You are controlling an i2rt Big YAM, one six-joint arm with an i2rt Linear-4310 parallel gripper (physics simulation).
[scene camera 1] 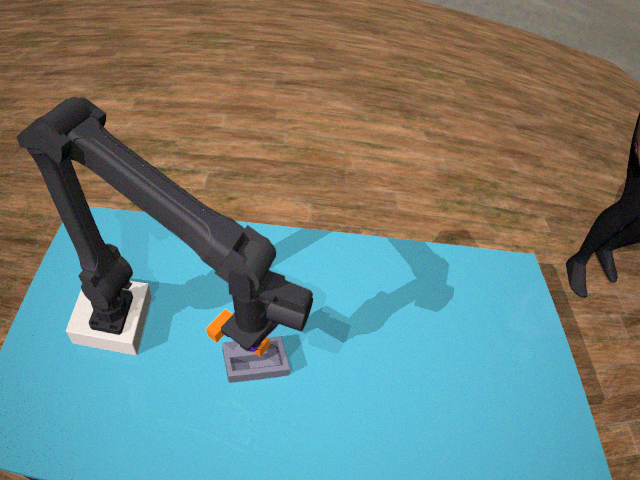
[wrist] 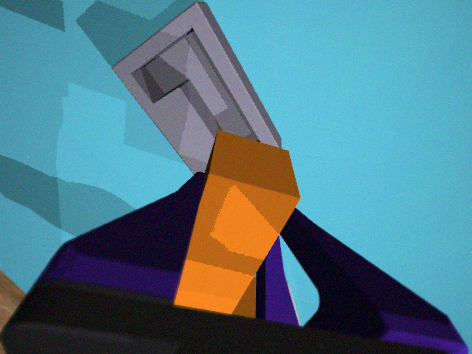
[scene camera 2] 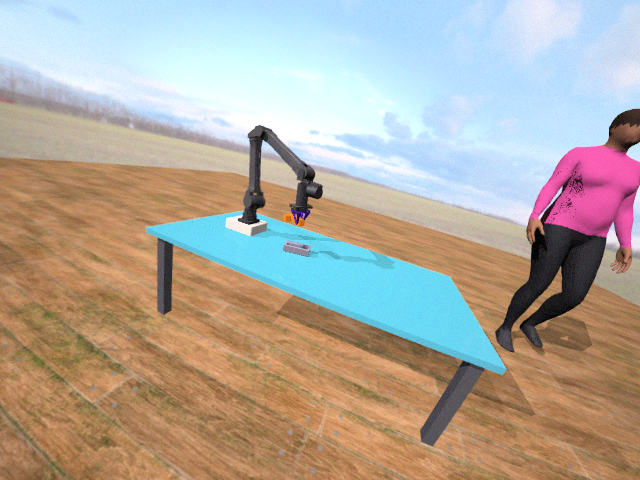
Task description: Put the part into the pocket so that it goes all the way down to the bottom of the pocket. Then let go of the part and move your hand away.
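Seen in the pictures: gripper, fingertip midpoint: (scene camera 1: 254,343) (wrist: 233,192) (scene camera 2: 298,224); arm's base at its link origin: (scene camera 1: 111,311) (scene camera 2: 248,221).
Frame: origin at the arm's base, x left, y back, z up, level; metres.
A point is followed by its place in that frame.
The orange part (scene camera 1: 218,326) @[y -0.285, x -0.074, z 0.131 m] (scene camera 2: 287,218) @[y -0.287, x -0.086, z 0.116 m] (wrist: 237,225) @[y -0.362, x -0.094, z 0.135 m] is held up in the air, with one block end sticking out at the left of the hand in scene camera 1. My gripper (scene camera 2: 298,221) @[y -0.357, x -0.088, z 0.107 m], with purple fingers, is shut on it; the fingertips are largely hidden behind the part in the wrist view. The grey block with the pocket (scene camera 1: 232,376) @[y -0.314, x -0.102, z -0.024 m] (scene camera 2: 296,251) @[y -0.375, x -0.084, z -0.041 m] (wrist: 237,65) @[y -0.387, x -0.081, z -0.039 m] lies on the table below the hand. The pocket shows open, with a bend at one end in the wrist view. The part is clear above the block, apart from it.
The blue table (scene camera 1: 413,387) @[y -0.739, x -0.076, z -0.056 m] (scene camera 2: 361,294) @[y -0.765, x -0.246, z -0.057 m] carries the arm's white base block (scene camera 1: 103,338) @[y -0.001, x -0.076, z -0.002 m] (scene camera 2: 240,227) @[y -0.003, x -0.077, z -0.025 m] at the left of the pocket block in scene camera 1. A person in a pink top (scene camera 2: 589,191) stands on the wooden floor beyond the table's right end.
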